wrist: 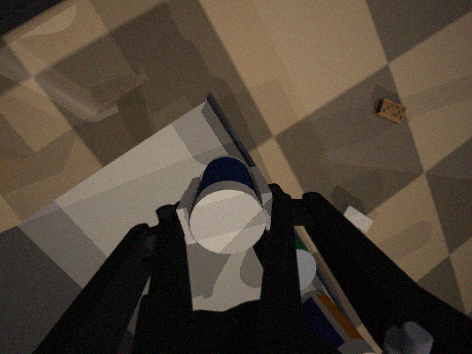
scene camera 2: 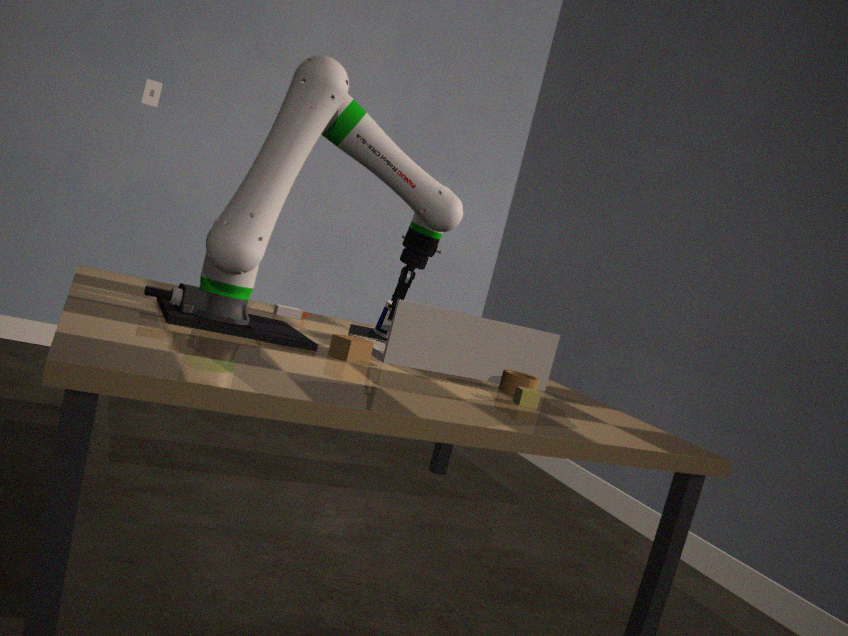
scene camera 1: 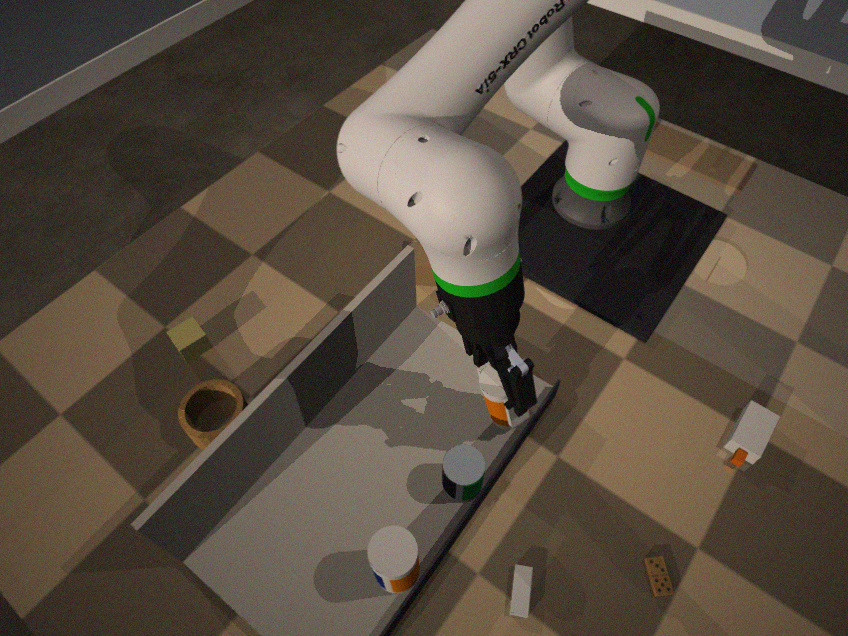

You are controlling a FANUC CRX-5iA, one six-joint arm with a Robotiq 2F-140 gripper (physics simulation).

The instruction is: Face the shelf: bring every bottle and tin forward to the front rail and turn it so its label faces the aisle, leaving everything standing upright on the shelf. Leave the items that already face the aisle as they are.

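Places are measured from the arm's base along level axes (x up, y left, z back), in metres.
Pixels of known places: gripper, between the fingertips: (scene camera 2: 386,327) (scene camera 1: 506,406); arm's base, origin of its link: (scene camera 2: 218,317) (scene camera 1: 590,201).
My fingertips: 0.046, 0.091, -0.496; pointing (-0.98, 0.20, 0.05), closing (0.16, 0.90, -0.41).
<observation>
Ahead of a thing's pixels: the offset from my fingertips to its top centre, as dx, dy, dz. "spot": to the spot under its first point.
My gripper (scene camera 1: 505,395) (wrist: 227,185) is shut on a white-capped bottle {+0.078, -0.005, -0.001} (scene camera 1: 497,412) (scene camera 2: 382,319) (wrist: 226,171) near the far end of the shelf (scene camera 1: 287,513) (scene camera 2: 472,342), close to the front rail {spot: -0.039, +0.039, -0.053} (scene camera 1: 508,460) (wrist: 231,131). Its orange side shows in scene camera 1, its blue side in the other views. I cannot tell whether its base touches the shelf. A grey-topped tin {+0.028, +0.002, -0.117} (scene camera 1: 463,466) (wrist: 306,268) with black and green sides stands upright by the rail. Another white-capped bottle {+0.057, -0.005, -0.261} (scene camera 1: 393,553) (wrist: 320,320), orange and blue, stands upright nearer the other end. The fingers partly hide the held bottle.
Behind the shelf's back panel are a wooden bowl {-0.012, -0.357, -0.237} (scene camera 1: 198,429) (scene camera 2: 508,383) and a yellow-green cube {-0.024, -0.496, -0.163} (scene camera 1: 188,335) (scene camera 2: 526,397). In front lie a white block {-0.050, +0.139, -0.190} (scene camera 1: 520,590) (wrist: 358,219), a domino {-0.054, +0.280, -0.075} (scene camera 1: 658,575) (wrist: 391,110) and a white box {-0.034, +0.317, +0.178} (scene camera 1: 752,431) (scene camera 2: 287,310). A wooden block {-0.012, -0.255, +0.203} (scene camera 2: 350,347) stands beside the shelf.
</observation>
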